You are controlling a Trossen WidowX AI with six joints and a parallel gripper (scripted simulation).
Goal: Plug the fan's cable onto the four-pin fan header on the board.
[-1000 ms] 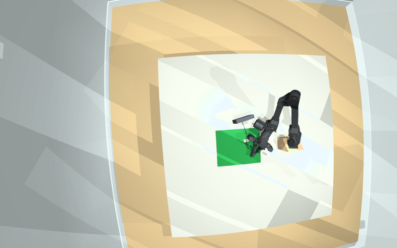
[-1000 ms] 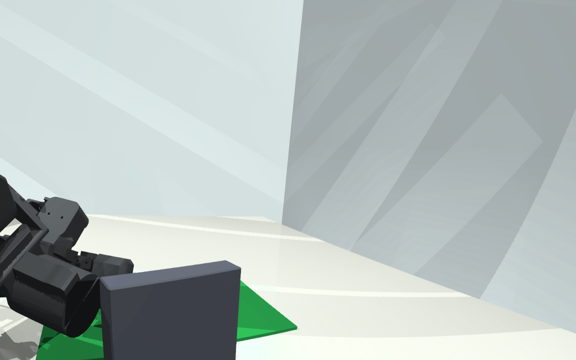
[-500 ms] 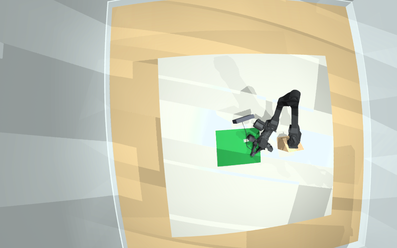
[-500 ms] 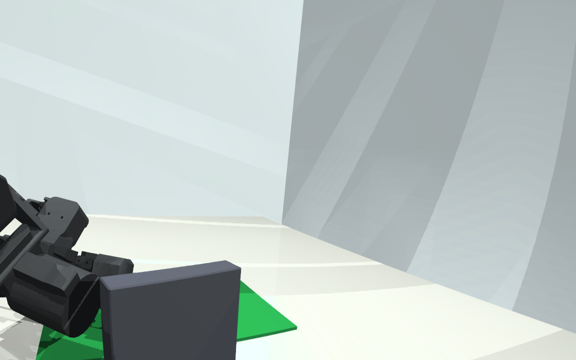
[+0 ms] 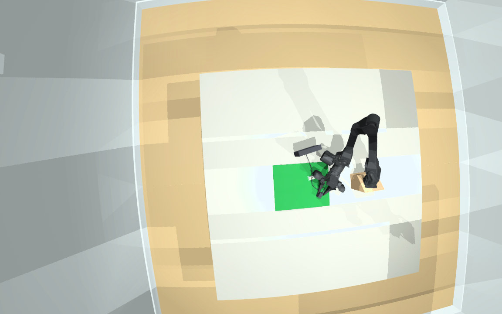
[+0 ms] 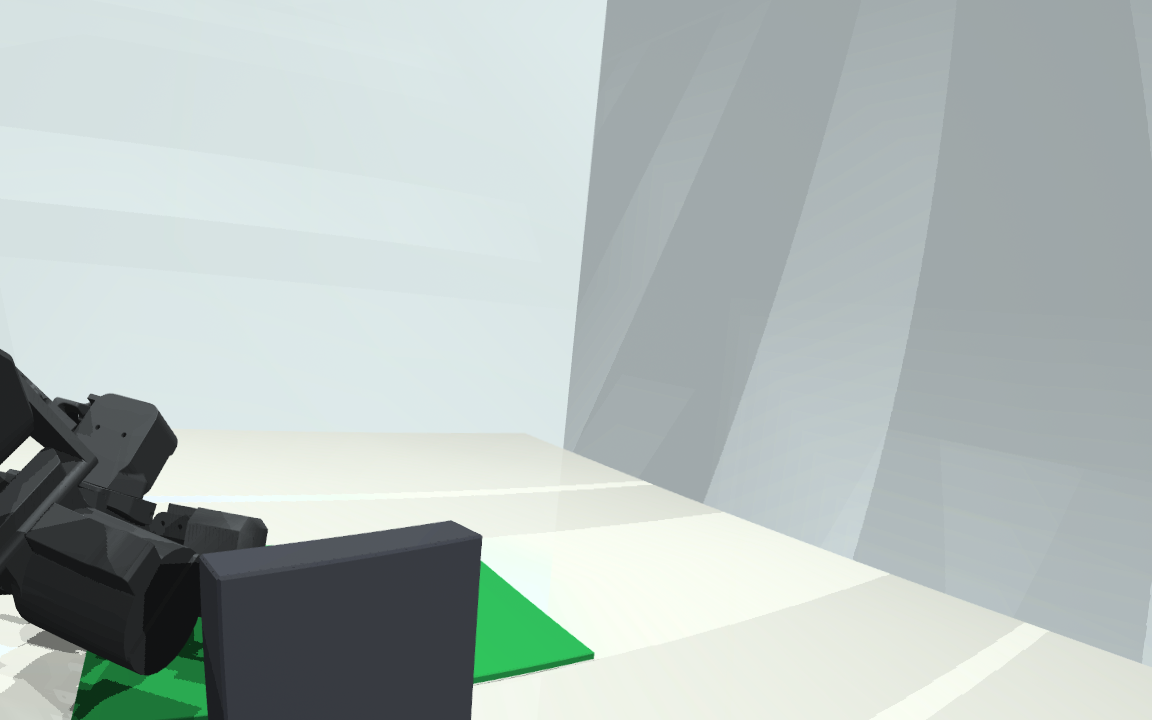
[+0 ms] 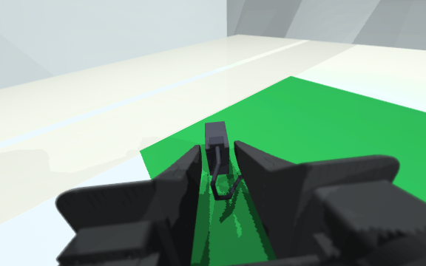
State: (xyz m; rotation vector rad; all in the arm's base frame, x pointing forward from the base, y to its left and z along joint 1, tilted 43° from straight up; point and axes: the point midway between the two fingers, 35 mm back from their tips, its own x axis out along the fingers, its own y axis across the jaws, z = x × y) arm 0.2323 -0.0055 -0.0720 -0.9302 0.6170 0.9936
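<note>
Now: the black plug 10 mm below my gripper tip. The rest, counted from my gripper tip: black fan 90 mm ahead, 210 mm to the right, 30 mm above; green board 100 mm ahead, 40 mm to the right, 50 mm below; white four-pin header 50 mm ahead, 80 mm to the right, 30 mm below.
</note>
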